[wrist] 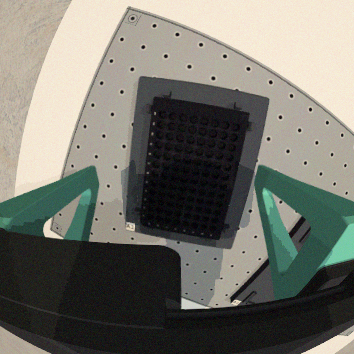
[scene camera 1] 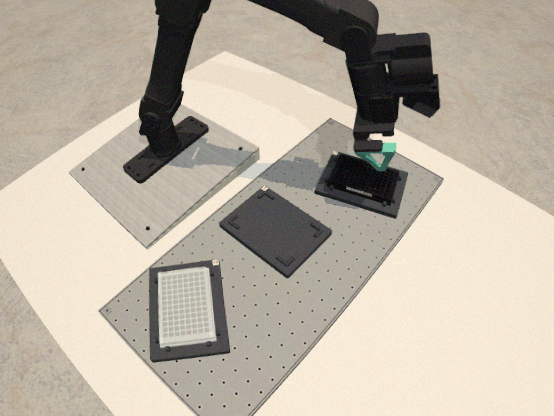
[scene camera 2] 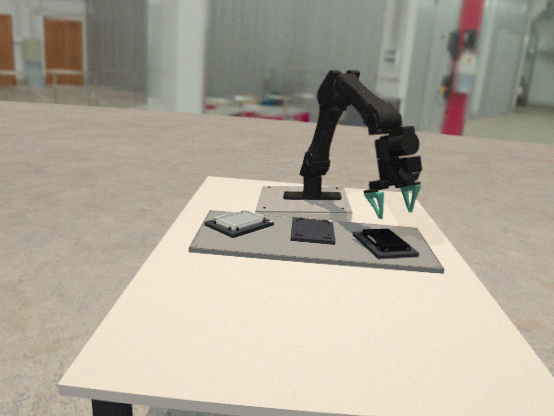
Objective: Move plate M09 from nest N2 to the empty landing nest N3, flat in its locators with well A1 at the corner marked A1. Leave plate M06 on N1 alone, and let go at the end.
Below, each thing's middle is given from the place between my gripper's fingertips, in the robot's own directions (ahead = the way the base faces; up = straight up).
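The dark nest point(scene camera 1: 284, 236) is 21 cm to the right of my hand, 8 cm behind it and 9 cm below it. Then there's the clear well plate point(scene camera 1: 186, 317), which sits 42 cm to the right of my hand, 8 cm behind it and 8 cm below it. As for the black well plate point(scene camera 1: 351, 175), that's 1 cm to the right of my hand, 2 cm behind it and 8 cm below it. Going by their middles, the black well plate is the nearest to my hand of the things named here.
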